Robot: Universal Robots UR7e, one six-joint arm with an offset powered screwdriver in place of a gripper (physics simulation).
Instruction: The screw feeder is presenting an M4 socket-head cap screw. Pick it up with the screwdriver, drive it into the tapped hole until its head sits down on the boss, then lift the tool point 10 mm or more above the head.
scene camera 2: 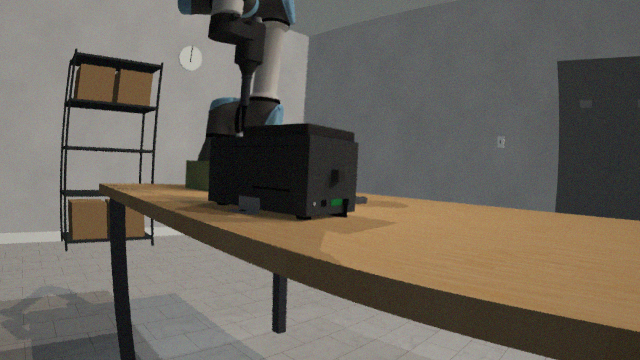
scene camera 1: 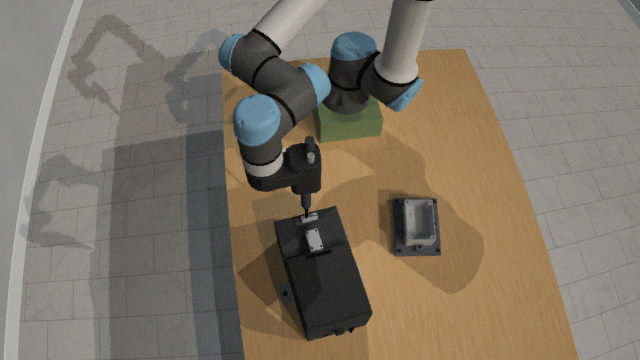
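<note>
The black screw feeder (scene camera 1: 327, 290) (scene camera 2: 265, 165) stands near the table's left edge. My screwdriver (scene camera 1: 306, 214) (scene camera 2: 240, 129) points straight down, its thin tip at the small light metal block (scene camera 1: 314, 218) on the feeder's far end. In scene camera 2 the feeder's raised top stands beside the tip. The M4 screw is too small to make out, so I cannot tell whether the tip holds it. The light grey open-topped housing (scene camera 1: 407, 227) sits on its dark base plate (scene camera 1: 418, 252), right of the feeder. Screw holes show at its corners; I cannot tell which is the tapped hole.
The arm's green base block (scene camera 1: 350, 129) (scene camera 2: 196, 175) stands at the back of the wooden table (scene camera 1: 500, 260) (scene camera 2: 475, 250). A light plate (scene camera 1: 314, 240) lies on the feeder's lower deck. A small grey bracket (scene camera 1: 285, 293) (scene camera 2: 249, 204) is at the feeder's side. A shelf rack (scene camera 2: 115, 106) stands behind.
</note>
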